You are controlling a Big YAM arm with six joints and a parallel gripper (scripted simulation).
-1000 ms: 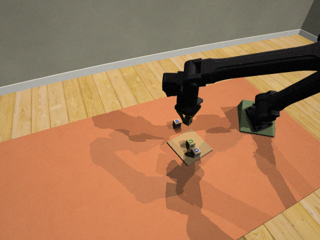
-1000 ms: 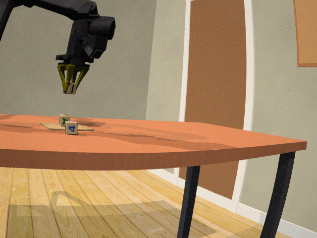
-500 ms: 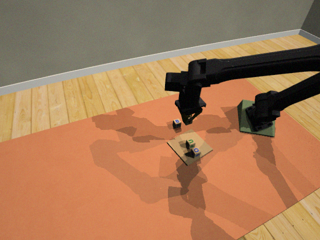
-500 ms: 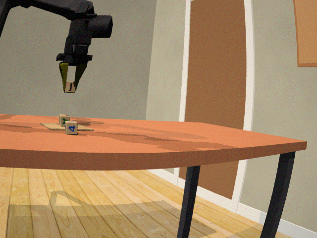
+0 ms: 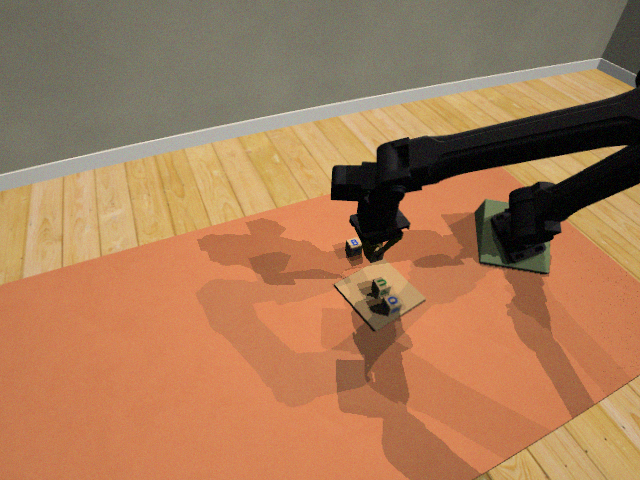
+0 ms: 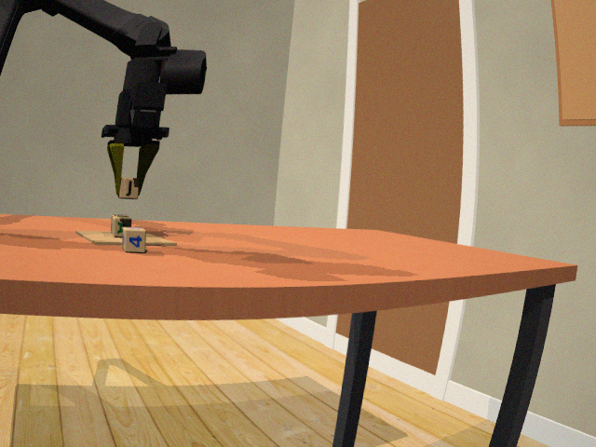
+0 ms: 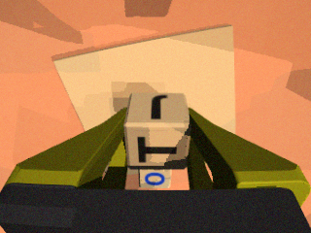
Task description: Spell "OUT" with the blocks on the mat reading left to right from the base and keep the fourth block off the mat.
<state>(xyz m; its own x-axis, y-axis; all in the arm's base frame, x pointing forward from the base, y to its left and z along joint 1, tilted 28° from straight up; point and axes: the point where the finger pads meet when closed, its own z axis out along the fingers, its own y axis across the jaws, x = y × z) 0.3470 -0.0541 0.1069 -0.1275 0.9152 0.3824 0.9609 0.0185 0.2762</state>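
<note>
The tan mat lies 8 cm below my hand, 5 cm to the left of it and 1 cm behind it. The rest, counted from my hand: O block: 10 cm to the left, 6 cm below, 1 cm behind; wooden block: 8 cm to the right, 6 cm below, 1 cm ahead.
</note>
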